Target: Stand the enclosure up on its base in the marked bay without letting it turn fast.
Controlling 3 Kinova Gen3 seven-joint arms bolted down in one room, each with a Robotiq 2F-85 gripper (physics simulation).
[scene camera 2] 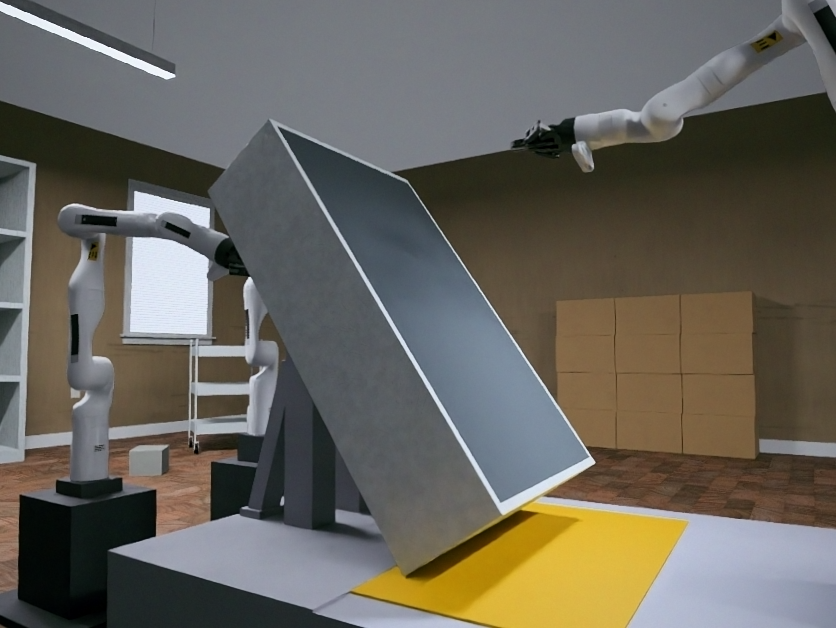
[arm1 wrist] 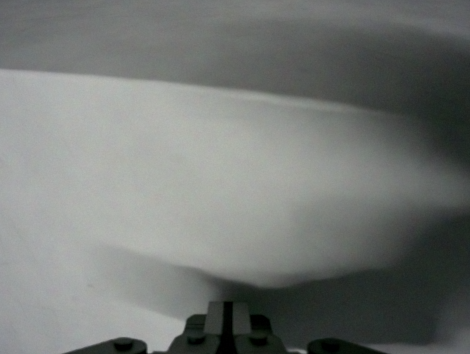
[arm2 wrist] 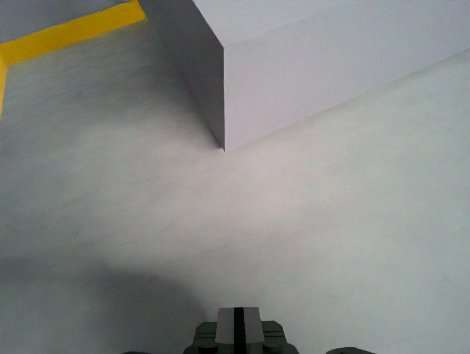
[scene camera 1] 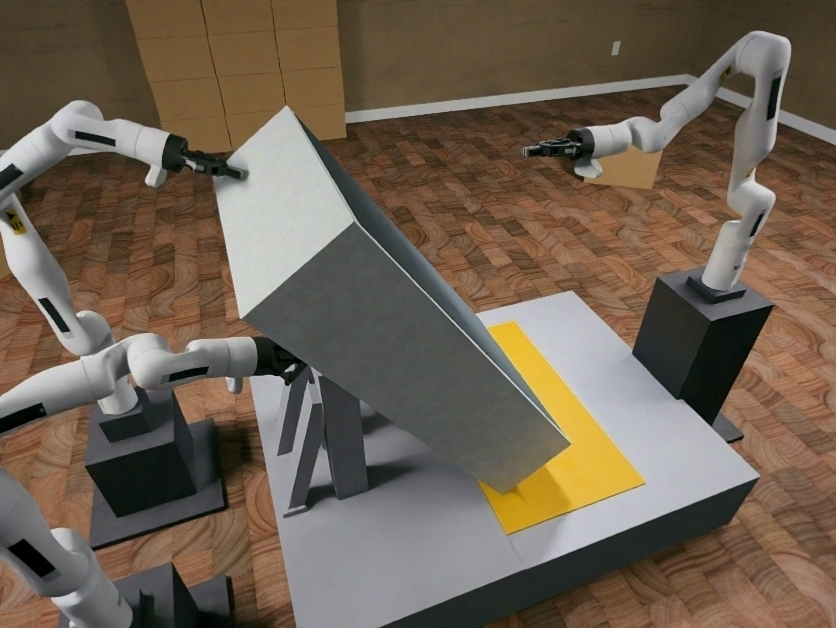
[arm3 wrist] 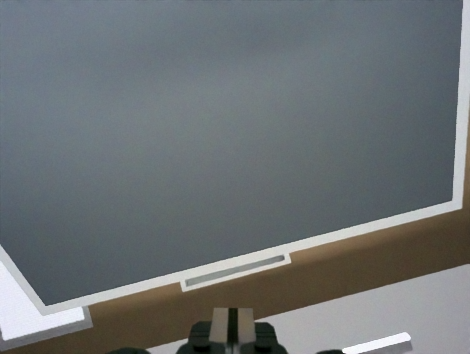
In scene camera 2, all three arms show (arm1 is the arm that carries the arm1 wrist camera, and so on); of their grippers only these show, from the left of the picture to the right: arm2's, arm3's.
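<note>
The grey enclosure point(arm1 wrist: 150, 175) point(arm2 wrist: 325, 225) point(arm3 wrist: 225, 150) point(scene camera 1: 405, 351) point(scene camera 2: 337, 337) is tilted, its lower edge on the yellow bay point(arm2 wrist: 75, 32) point(scene camera 1: 594, 466) point(scene camera 2: 608, 561) and its underside over a dark stand point(arm2 wrist: 325, 90) point(scene camera 1: 344, 439) point(scene camera 2: 307, 459). Arm1's gripper point(arm1 wrist: 227, 317) is shut and empty, close to the enclosure's pale face. Arm2's gripper point(arm2 wrist: 239, 325) point(scene camera 2: 246, 267) is shut at the underside; contact is unclear. Arm3's gripper point(arm3 wrist: 232, 330) point(scene camera 2: 517, 144) is shut, apart from the open front. In scene camera 1, one gripper point(scene camera 1: 239, 173) is at the top end face, another point(scene camera 1: 300, 368) at the underside, a third point(scene camera 1: 527, 152) at right.
The bay lies on a raised grey platform point(scene camera 1: 378, 561) point(scene camera 2: 236, 554). Black pedestals point(scene camera 1: 702, 344) point(scene camera 2: 84, 547) stand beside it. Stacked cardboard boxes point(scene camera 1: 243, 74) point(scene camera 2: 652, 371) stand by the wall. A white trolley and shelf stand at left in scene camera 2.
</note>
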